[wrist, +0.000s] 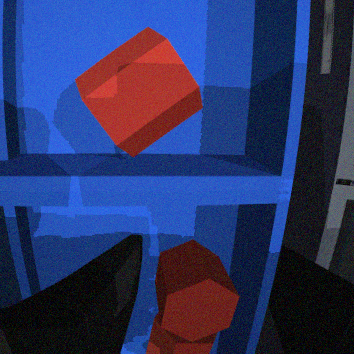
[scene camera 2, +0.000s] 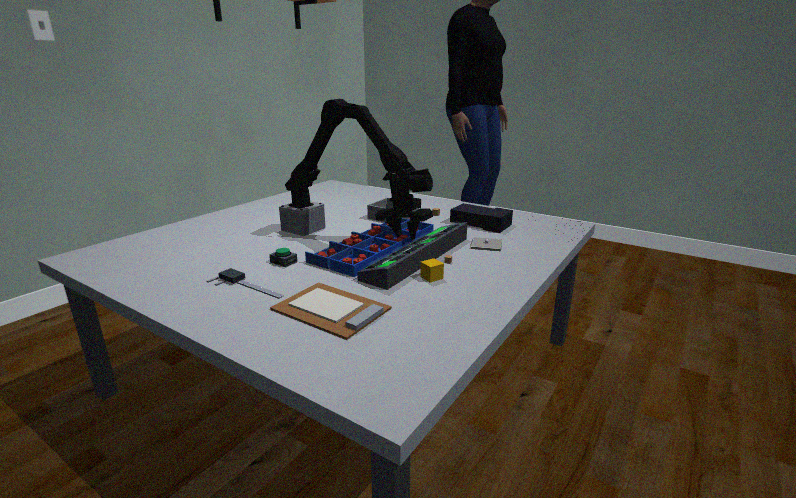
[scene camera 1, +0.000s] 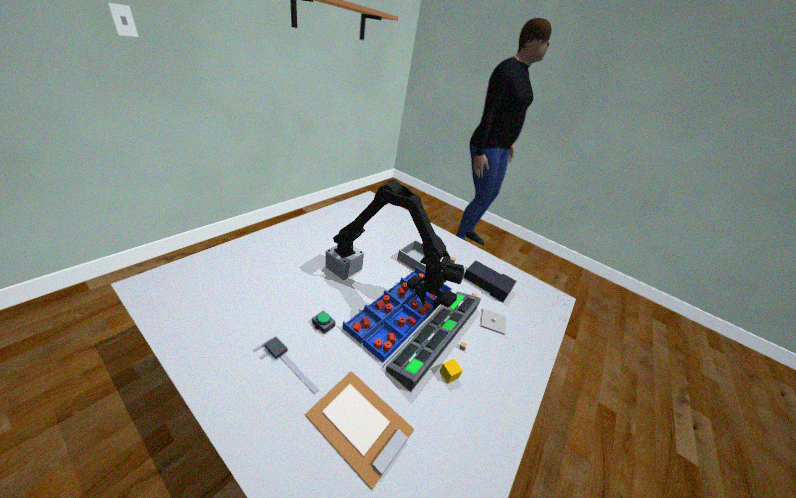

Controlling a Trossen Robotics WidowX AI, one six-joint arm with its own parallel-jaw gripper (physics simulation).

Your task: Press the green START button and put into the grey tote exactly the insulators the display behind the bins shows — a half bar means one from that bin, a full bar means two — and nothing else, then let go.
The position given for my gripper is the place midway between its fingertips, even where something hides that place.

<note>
In view: my gripper (scene camera 2: 407,240), a black box (scene camera 2: 496,219) and a display bar (scene camera 2: 386,277).
My gripper is seen too in the wrist view (wrist: 201,248) and in scene camera 1 (scene camera 1: 429,307). The display bar also shows in the wrist view (wrist: 313,208) and in scene camera 1 (scene camera 1: 409,380).
</note>
